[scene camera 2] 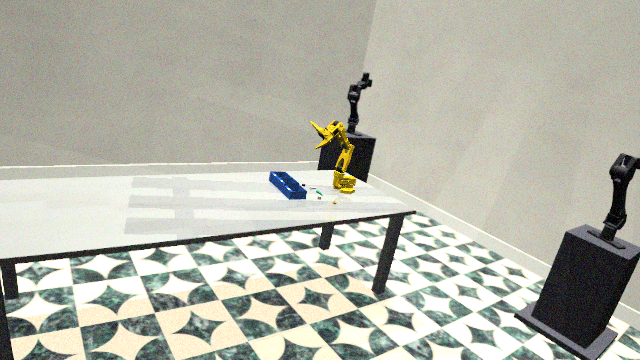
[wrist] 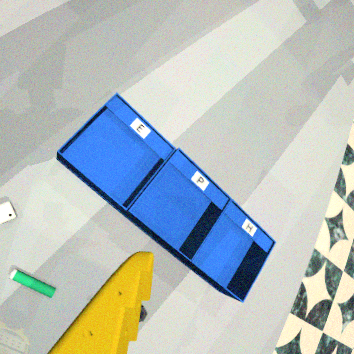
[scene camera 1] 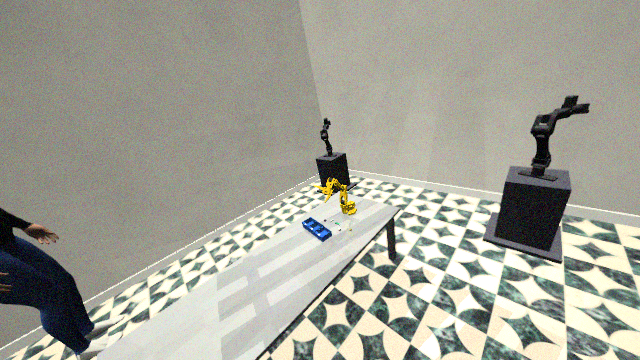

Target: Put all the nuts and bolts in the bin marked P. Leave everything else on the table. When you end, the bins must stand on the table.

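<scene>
I can see the joined blue bins (wrist: 117, 153).
</scene>
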